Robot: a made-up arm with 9 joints. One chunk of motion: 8 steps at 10 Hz.
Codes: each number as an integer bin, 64 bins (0 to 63) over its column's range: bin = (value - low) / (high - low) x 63, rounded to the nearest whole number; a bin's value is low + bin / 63 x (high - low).
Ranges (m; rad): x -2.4..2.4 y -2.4..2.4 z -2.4..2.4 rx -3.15..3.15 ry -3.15..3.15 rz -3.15..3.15
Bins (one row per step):
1: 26 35 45 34 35 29
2: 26 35 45 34 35 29
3: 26 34 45 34 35 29
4: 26 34 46 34 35 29
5: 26 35 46 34 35 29
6: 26 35 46 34 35 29
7: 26 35 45 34 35 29
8: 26 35 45 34 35 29
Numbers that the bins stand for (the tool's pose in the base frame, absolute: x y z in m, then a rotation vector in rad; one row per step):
1: -0.4190 0.2667 1.0286 0.2500 0.3500 -0.2500
2: -0.4190 0.2667 1.0286 0.2500 0.3500 -0.2500
3: -0.4190 0.1905 1.0286 0.2500 0.3500 -0.2500
4: -0.4190 0.1905 1.1048 0.2500 0.3500 -0.2500
5: -0.4190 0.2667 1.1048 0.2500 0.3500 -0.2500
6: -0.4190 0.2667 1.1048 0.2500 0.3500 -0.2500
7: -0.4190 0.2667 1.0286 0.2500 0.3500 -0.2500
8: -0.4190 0.2667 1.0286 0.2500 0.3500 -0.2500

